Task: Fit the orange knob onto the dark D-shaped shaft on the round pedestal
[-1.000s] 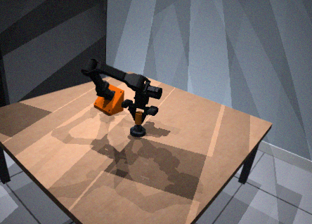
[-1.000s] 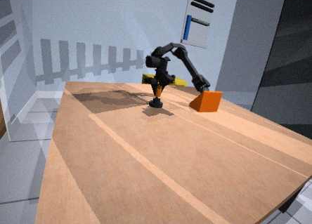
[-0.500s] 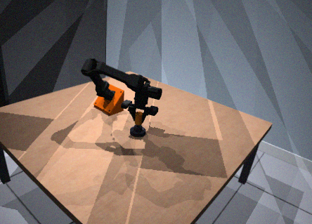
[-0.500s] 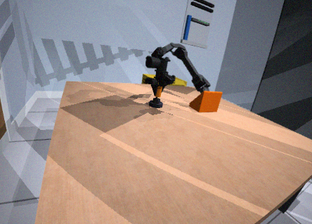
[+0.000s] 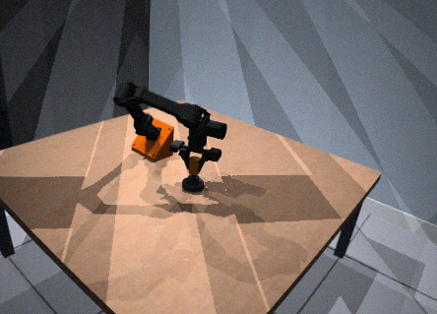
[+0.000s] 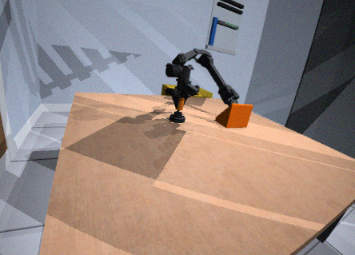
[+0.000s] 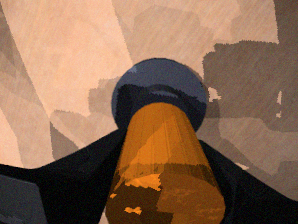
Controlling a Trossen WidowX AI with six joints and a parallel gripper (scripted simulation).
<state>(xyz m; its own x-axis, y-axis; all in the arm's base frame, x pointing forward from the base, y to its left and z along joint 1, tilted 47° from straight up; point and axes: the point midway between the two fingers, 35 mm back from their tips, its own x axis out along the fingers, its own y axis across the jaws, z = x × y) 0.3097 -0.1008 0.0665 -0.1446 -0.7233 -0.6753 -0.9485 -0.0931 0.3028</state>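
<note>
My gripper tip is now 20 mm below the orange knob. The rest, counted from my gripper tip: round pedestal: 40 mm below.
</note>
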